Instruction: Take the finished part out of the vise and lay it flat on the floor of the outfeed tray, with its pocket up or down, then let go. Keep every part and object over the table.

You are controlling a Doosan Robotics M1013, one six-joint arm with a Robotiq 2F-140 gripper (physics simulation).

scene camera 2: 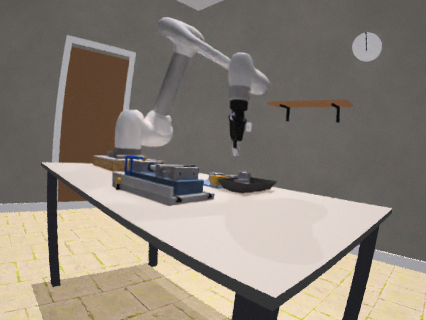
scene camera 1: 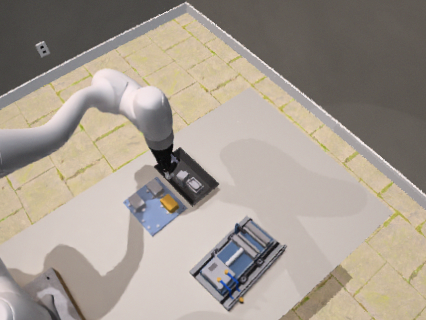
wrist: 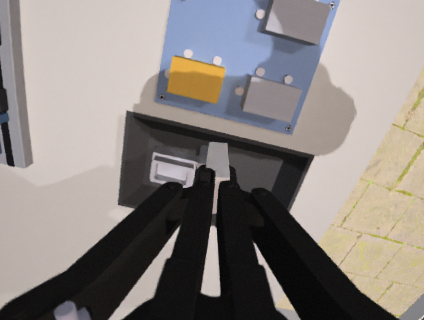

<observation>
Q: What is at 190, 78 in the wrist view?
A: A brass block.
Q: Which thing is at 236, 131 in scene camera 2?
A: The gripper.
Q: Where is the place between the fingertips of the gripper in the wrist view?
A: At 217, 157
</observation>
